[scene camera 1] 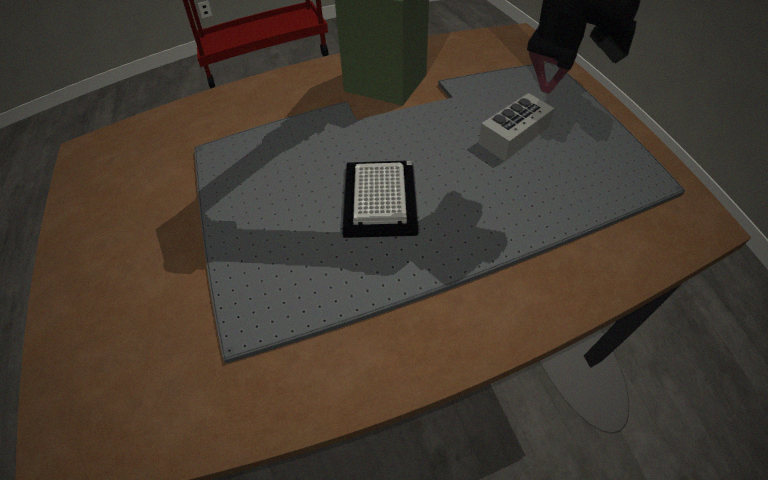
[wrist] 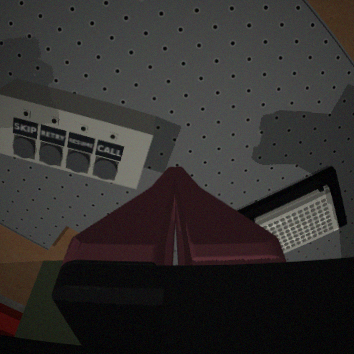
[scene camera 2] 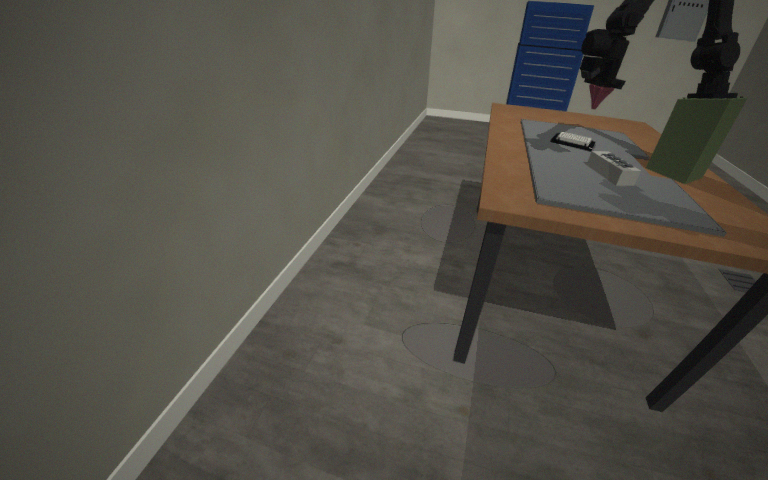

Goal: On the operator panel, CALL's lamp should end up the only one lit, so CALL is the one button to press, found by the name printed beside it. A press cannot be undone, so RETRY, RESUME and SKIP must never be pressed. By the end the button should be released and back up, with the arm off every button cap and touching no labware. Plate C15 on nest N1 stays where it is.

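Seen in the pictures: gripper, between the fingertips: (scene camera 1: 545,91) (wrist: 174,177) (scene camera 2: 593,109); arm's base, origin of its link: (scene camera 2: 710,98).
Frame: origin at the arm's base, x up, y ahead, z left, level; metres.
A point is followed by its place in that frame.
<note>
The white operator panel (scene camera 1: 501,144) @(x -0.227, y 0.347, z 0.039 m) (scene camera 2: 624,177) @(x -0.231, y 0.316, z 0.202 m) (wrist: 131,172) @(x -0.208, y 0.312, z 0.042 m) stands on the pegboard. In the wrist view its round dark caps are labelled SKIP, RETRY, RESUME and CALL from left to right. The CALL button (wrist: 105,169) @(x -0.205, y 0.305, z 0.069 m) is at the end nearest my fingertips in that view. The small lamps beside the labels look dark. My gripper (scene camera 1: 547,90) @(x -0.066, y 0.409, z 0.046 m) (scene camera 2: 593,107) @(x -0.066, y 0.409, z 0.046 m) (wrist: 174,177) @(x -0.066, y 0.409, z 0.046 m) is shut and empty, held in the air above the board, apart from the panel. The white plate C15 (scene camera 1: 380,192) @(x -0.234, y 0.323, z -0.214 m) (scene camera 2: 574,138) @(x -0.235, y 0.323, z -0.192 m) (wrist: 302,222) @(x -0.239, y 0.327, z -0.216 m) sits in the black nest N1 (scene camera 1: 380,230) @(x -0.248, y 0.382, z -0.250 m) (wrist: 341,202) @(x -0.249, y 0.380, z -0.257 m).
The grey pegboard (scene camera 1: 283,192) @(x -0.260, y 0.205, z -0.347 m) (scene camera 2: 566,181) @(x -0.261, y 0.496, z 0.205 m) (wrist: 220,100) @(x -0.260, y 0.413, z -0.015 m) lies on the wooden table (scene camera 1: 113,283) @(x -0.273, y 0.199, z -0.709 m) (scene camera 2: 506,169) @(x -0.273, y 0.666, z 0.114 m). The green arm pedestal (scene camera 1: 373,56) @(x -0.158, y 0.042, z -0.054 m) (scene camera 2: 690,138) @(x -0.126, y 0.049, z 0.059 m) stands at the board's back edge. A red cart (scene camera 1: 260,36) and a blue cabinet (scene camera 2: 546,70) stand beyond the table.
</note>
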